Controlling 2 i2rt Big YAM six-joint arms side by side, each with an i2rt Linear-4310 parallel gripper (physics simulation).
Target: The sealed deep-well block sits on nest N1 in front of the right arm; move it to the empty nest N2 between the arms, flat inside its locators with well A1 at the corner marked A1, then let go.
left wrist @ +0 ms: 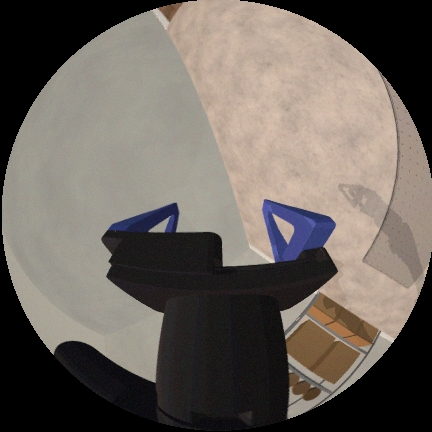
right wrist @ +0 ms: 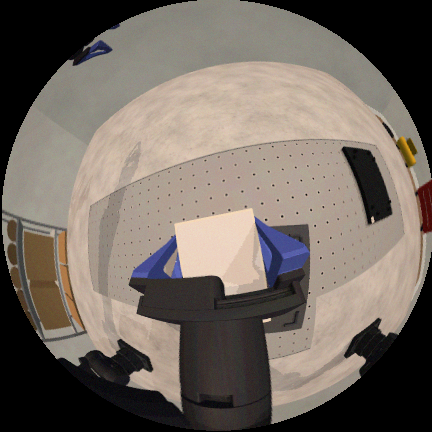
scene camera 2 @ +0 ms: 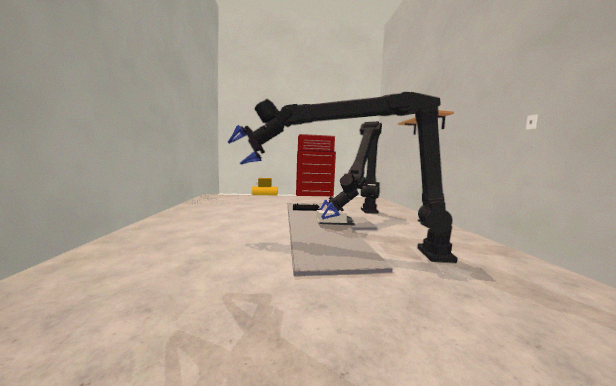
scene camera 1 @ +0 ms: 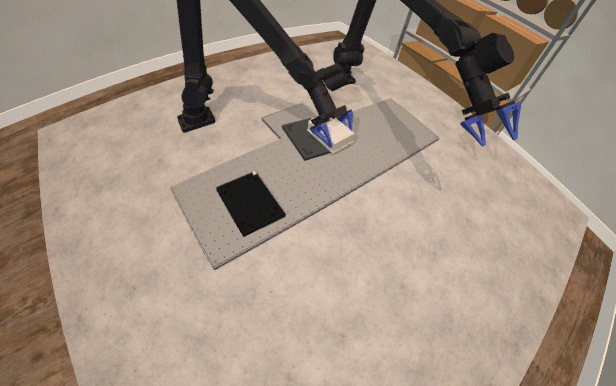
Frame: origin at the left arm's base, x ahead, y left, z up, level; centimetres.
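Seen in the pictures: left gripper, between the fingertips: [left wrist: 219,205] [scene camera 2: 234,153] [scene camera 1: 498,142]; right gripper, between the fingertips: [right wrist: 215,226] [scene camera 2: 320,216] [scene camera 1: 341,141]; left arm's base, origin of its link: [right wrist: 135,354] [scene camera 2: 435,254]; right arm's base, origin of its link: [scene camera 2: 369,211] [scene camera 1: 196,120].
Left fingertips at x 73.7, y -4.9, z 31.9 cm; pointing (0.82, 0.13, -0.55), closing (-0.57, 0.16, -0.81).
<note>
Pixels of each thing's top centre, then the offset from my left fingertips to it. Level surfaces: height alone.
- pale deep-well block, centre of its top: [right wrist: 219,278] [scene camera 1: 332,125] [scene camera 2: 331,210] dx -37.5, dy -19.6, dz -24.2 cm
- dark grey nest N2, centre of its top: [right wrist: 269,287] [scene camera 1: 310,134] [scene camera 2: 336,217] dx -39.9, dy -25.4, dz -28.8 cm
- Black nest N1, centre of its top: [scene camera 1: 249,198] [right wrist: 376,178] [scene camera 2: 306,204] dx -22.0, dy -50.5, dz -28.4 cm
- perforated grey board, height of its surface: dz -30.6 cm
The pale deep-well block [scene camera 1: 342,139] [scene camera 2: 338,218] [right wrist: 217,250] is between the blue fingers of my right gripper [scene camera 1: 339,134] [right wrist: 215,226], which is shut on it. It is over dark grey nest N2 [scene camera 1: 299,145] [right wrist: 280,325], shifted toward the right of that nest in scene camera 1. Its exact height above the nest is hard to tell. Corner locators and a pale corner mark of N2 show in the right wrist view. Black nest N1 [scene camera 1: 250,205] [scene camera 2: 305,207] [right wrist: 367,185] is empty. My left gripper [scene camera 1: 500,141] [scene camera 2: 235,153] [left wrist: 219,205] is open and empty, high and away from the nests.
Both nests are on a perforated grey board [scene camera 1: 320,185] [scene camera 2: 330,255] [right wrist: 225,175]. The left arm reaches high across the board's near end in scene camera 2. A shelf unit with cartons stands behind the table at the right in scene camera 1. A red cabinet [scene camera 2: 315,172] is at the back.
</note>
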